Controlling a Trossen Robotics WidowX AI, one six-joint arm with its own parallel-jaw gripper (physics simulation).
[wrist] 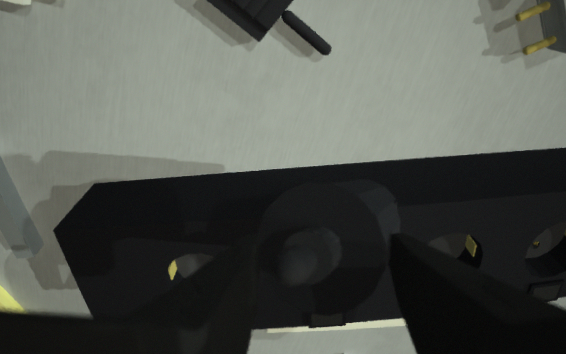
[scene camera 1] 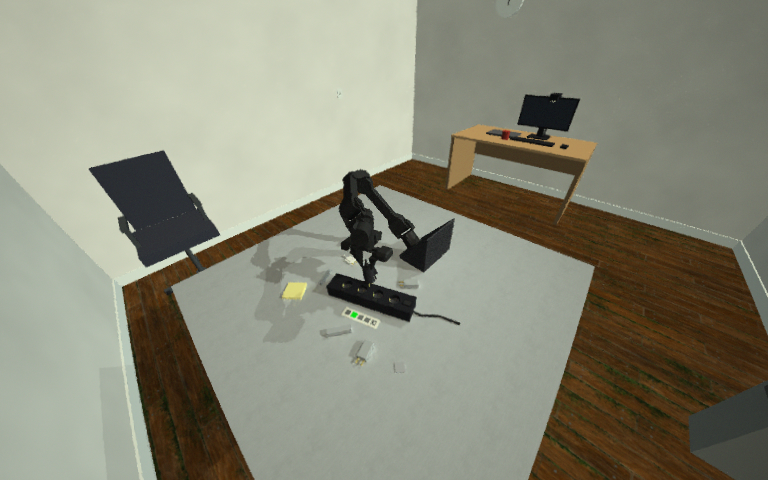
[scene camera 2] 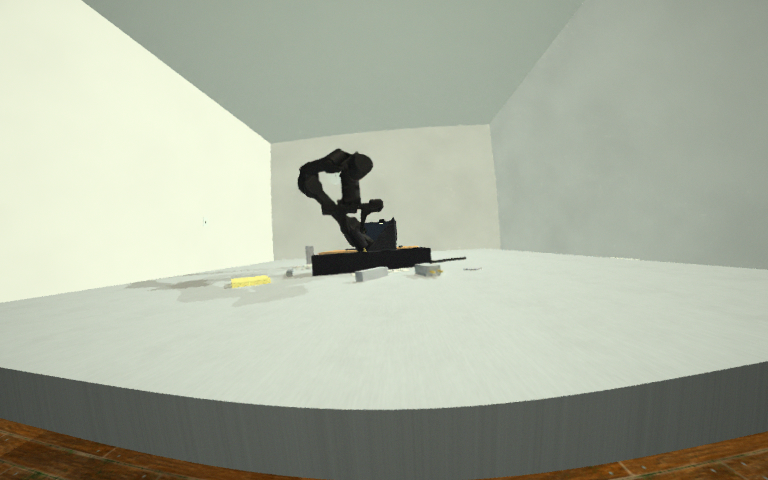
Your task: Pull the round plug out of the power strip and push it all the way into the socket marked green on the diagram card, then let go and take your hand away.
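Frame: origin at the arm's base, x ahead, y left, z up, level; metres.
Where they show: gripper, fingertip midpoint: (wrist: 325, 248) (scene camera 1: 366, 267) (scene camera 2: 354, 234); arm's base at its link origin: (scene camera 1: 414, 244) (scene camera 2: 371, 247).
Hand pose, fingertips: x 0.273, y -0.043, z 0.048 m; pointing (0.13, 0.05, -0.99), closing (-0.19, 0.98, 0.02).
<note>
Things, the pixels of their centre, and the offset from my fingertips. "pt": a spot on its surface instead.
- black power strip at the middle of its body: (wrist: 376, 241) (scene camera 2: 372, 259) (scene camera 1: 370, 295) 0.048 m ahead, 0.051 m left, 0.078 m down
- black round plug at the middle of its body: (wrist: 346, 230) (scene camera 2: 359, 241) (scene camera 1: 368, 275) 0.008 m ahead, 0.013 m left, 0.024 m down
- diagram card at the middle of its body: (wrist: 361, 311) (scene camera 1: 360, 317) 0.129 m ahead, 0.070 m left, 0.103 m down
- black block with a stub, surface spot: (wrist: 255, 15) pt 0.056 m back, 0.035 m right, 0.091 m down
- grey plug with gold pins, body centre: (scene camera 1: 408, 283) 0.097 m back, 0.126 m left, 0.093 m down
- yellow pad at the middle of its body: (scene camera 2: 250, 280) (scene camera 1: 294, 290) 0.195 m ahead, 0.223 m right, 0.099 m down
- grey bar at the middle of its body: (scene camera 2: 372, 273) (scene camera 1: 339, 330) 0.214 m ahead, 0.052 m left, 0.094 m down
- white adapter at the middle of its body: (scene camera 2: 429, 270) (scene camera 1: 364, 353) 0.222 m ahead, 0.170 m left, 0.093 m down
The black power strip (scene camera 1: 370, 306) (scene camera 2: 370, 262) (wrist: 130, 212) lies on the table with its round sockets facing up. My gripper (scene camera 1: 369, 279) (scene camera 2: 364, 246) (wrist: 325, 248) is shut on the black round plug (wrist: 325, 257), above the left half of the strip. Gold shows just under the fingertips in scene camera 1. In the wrist view one socket shows left of the plug and two show to its right; the strip's top under the plug is hidden, so I cannot tell whether the pins touch a socket. The diagram card (scene camera 1: 360, 318) lies in front; its second square from the left (scene camera 1: 354, 314) is green.
A black block with a stub (wrist: 255, 15) and a grey plug with gold pins (scene camera 1: 408, 284) (wrist: 555, 25) lie behind the strip. A yellow pad (scene camera 1: 294, 290) (scene camera 2: 250, 281) is left. A grey bar (scene camera 1: 337, 330) and white adapter (scene camera 1: 364, 350) lie in front. A black laptop (scene camera 1: 436, 246) stands behind.
</note>
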